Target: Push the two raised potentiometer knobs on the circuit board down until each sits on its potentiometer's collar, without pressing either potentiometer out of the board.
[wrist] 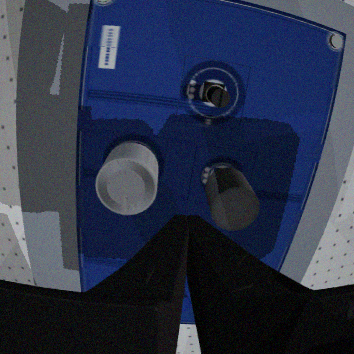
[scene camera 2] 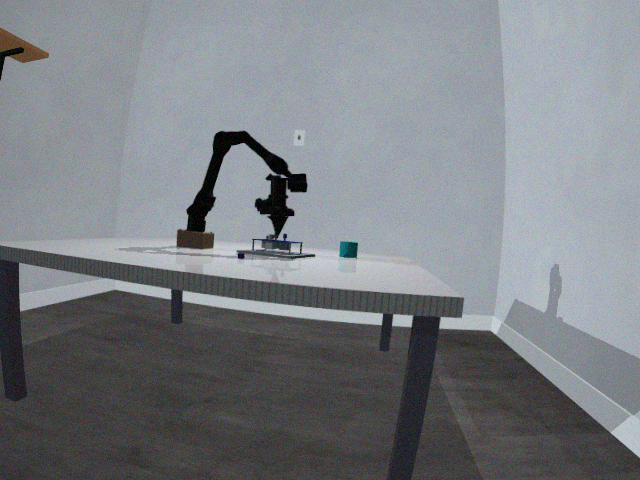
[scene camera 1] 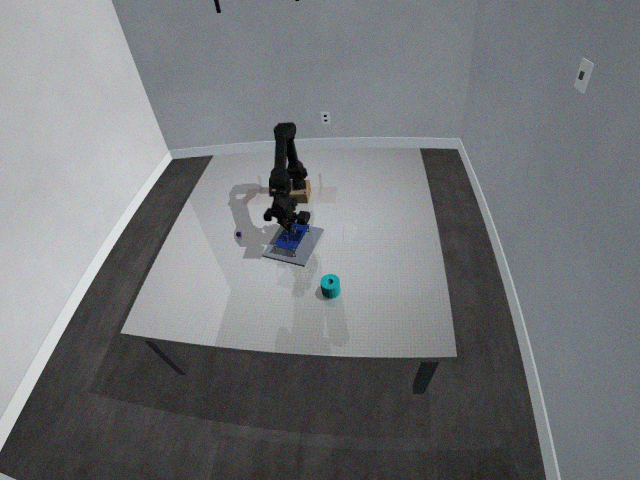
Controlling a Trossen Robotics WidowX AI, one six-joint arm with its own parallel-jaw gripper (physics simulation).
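Frame: origin at the arm's base, x left, y back, z up, level; metres.
Where they show: gripper, between the fingertips: point(wrist: 185, 226) point(scene camera 2: 277, 235) point(scene camera 1: 289, 231); arm's base, origin of its link: point(scene camera 2: 195, 231) point(scene camera 1: 299, 185).
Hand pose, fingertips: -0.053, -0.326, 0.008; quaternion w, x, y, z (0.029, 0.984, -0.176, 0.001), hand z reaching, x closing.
Note:
Things, the pixels of their top centre, and the offset from my fingertips, as dx, dy, dz. "pt": a spot on its surface instead. Level surfaces: height alone.
- wide light grey knob, centre of its top: point(wrist: 125, 187) -0.013, +0.022, +0.003
- dark grey knob, centre of its top: point(wrist: 235, 209) +0.018, +0.005, +0.007
- bare dark shaft, centre of its top: point(wrist: 220, 98) +0.024, +0.038, -0.004
- small blue knob, centre of its top: point(wrist: 173, 302) point(scene camera 2: 285, 233) -0.013, -0.028, +0.008
- grey base plate, a spot on its surface: point(scene camera 2: 309, 255) pt +0.008, -0.121, -0.064
- teal cylinder, centre of its top: point(scene camera 1: 329, 281) point(scene camera 2: 349, 241) +0.140, -0.280, -0.009
- table, height of its surface: dz -0.069
- small dark blue piece, centre of its top: point(scene camera 2: 241, 253) point(scene camera 1: 238, 233) -0.249, +0.094, -0.054
The blue circuit board point(scene camera 1: 285, 244) point(wrist: 150, 55) stands on posts over a grey base plate. In the wrist view, a wide light grey knob point(wrist: 127, 180) is at the left. A dark grey knob point(wrist: 233, 202) is at the right, and a bare dark shaft point(wrist: 217, 95) stands inside a printed ring further up. A small blue knob point(scene camera 2: 284, 236) stands above the board in scene camera 2; the fingers hide its place in the wrist view. My gripper point(scene camera 2: 277, 237) point(wrist: 185, 226) is shut and empty, pointing down low over the board. Contact with a knob cannot be told.
The grey base plate point(scene camera 1: 310, 248) point(scene camera 2: 309, 255) lies under the board. A teal cylinder point(scene camera 1: 330, 289) point(scene camera 2: 348, 249) stands on the table point(scene camera 1: 392, 310) beyond the plate. A small dark blue piece point(scene camera 1: 238, 234) point(scene camera 2: 240, 255) lies beside the plate. The arm's base sits on a wooden block point(scene camera 2: 194, 239).

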